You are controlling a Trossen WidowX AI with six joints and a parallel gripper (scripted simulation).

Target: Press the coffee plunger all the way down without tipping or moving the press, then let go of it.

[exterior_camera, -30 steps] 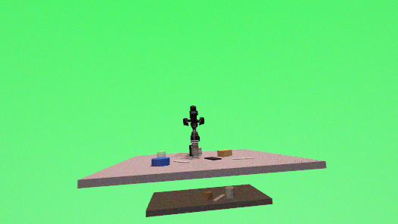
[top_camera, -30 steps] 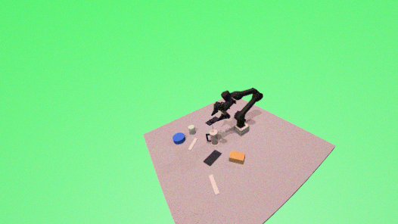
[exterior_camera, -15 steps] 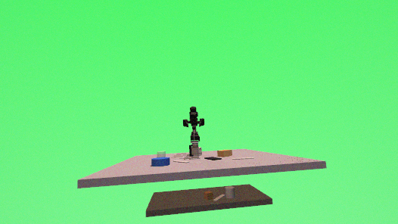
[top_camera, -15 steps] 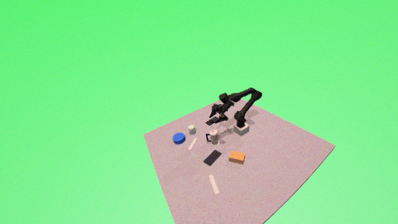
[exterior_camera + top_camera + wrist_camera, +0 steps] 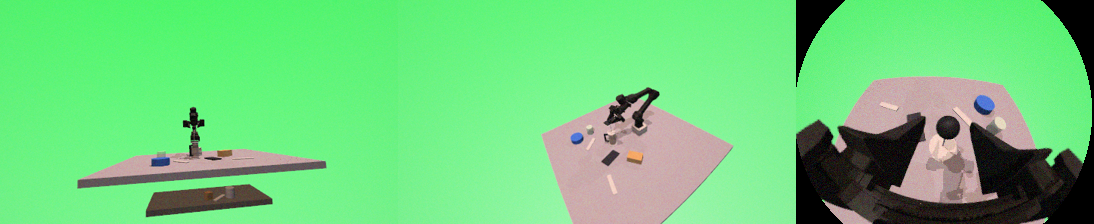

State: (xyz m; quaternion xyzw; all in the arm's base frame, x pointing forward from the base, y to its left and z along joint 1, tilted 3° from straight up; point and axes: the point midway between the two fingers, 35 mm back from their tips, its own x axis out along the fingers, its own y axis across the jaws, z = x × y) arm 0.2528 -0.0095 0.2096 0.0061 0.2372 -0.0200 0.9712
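Right now the coffee press is 10 mm ahead of my gripper tip, 10 mm to the right of it and 130 mm below it. From my gripper tip the other things lie so: blue disc 260 mm ahead, 240 mm to the right, 230 mm below; then pale cup 110 mm ahead, 260 mm to the right, 210 mm below.
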